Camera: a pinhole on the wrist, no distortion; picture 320 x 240 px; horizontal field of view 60.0 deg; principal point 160.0 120.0 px. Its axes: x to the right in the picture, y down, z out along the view. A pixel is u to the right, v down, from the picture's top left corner.
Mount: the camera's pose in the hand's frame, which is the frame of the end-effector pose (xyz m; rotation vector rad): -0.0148 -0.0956 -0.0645 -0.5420 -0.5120 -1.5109
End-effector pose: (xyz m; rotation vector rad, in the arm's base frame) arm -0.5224 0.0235 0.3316 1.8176 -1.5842 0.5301
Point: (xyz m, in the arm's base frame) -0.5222 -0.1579 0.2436
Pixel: 260.2 205.6
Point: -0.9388 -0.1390 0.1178
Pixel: 99.3 70.7
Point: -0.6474 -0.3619 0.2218
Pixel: 219.1 226.4
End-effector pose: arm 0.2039 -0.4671 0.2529 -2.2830 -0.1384 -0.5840
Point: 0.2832 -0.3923 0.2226
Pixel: 216.0 214.6
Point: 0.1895 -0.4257 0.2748
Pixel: 188.6 141.6
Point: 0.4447 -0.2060 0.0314
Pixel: 283.0 182.1
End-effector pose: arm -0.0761 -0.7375 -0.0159 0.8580 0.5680 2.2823
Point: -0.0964 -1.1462 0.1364
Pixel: outside the picture
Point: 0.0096 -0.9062 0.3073
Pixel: 109.4 107.3
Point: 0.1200 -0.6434 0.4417
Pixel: 243.3 193.9
